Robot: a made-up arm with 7 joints.
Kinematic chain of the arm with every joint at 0, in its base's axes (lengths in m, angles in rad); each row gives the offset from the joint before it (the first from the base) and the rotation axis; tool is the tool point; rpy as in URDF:
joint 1: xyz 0 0 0.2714 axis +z
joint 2: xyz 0 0 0 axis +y
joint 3: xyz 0 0 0.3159 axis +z
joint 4: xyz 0.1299 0 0 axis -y
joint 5: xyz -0.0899 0 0.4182 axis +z
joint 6: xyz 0 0 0 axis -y
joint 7: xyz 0.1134 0 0 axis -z
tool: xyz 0 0 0 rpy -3.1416 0 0
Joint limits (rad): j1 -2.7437..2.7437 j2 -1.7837..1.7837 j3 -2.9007..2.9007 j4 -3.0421..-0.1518 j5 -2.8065..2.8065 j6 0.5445..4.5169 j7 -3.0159..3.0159
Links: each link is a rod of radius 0.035 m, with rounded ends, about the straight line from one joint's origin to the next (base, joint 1, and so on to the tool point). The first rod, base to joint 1, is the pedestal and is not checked.
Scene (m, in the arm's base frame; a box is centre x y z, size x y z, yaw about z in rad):
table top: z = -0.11
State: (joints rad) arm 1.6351 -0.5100 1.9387 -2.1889 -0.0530 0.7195 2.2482
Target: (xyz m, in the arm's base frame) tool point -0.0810 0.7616 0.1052
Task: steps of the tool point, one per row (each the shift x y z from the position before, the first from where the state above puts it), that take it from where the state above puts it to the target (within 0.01 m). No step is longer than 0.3 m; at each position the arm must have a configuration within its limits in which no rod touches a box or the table.
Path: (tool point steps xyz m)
1: -0.0849 0.1172 0.1276
2: -0.0304 0.1932 0.0902
3: 0.0426 0.2304 0.0242
4: 0.1159 0.2163 -0.0534
5: 0.1703 0.1545 -0.1234
6: 0.1931 0.0625 -0.1694

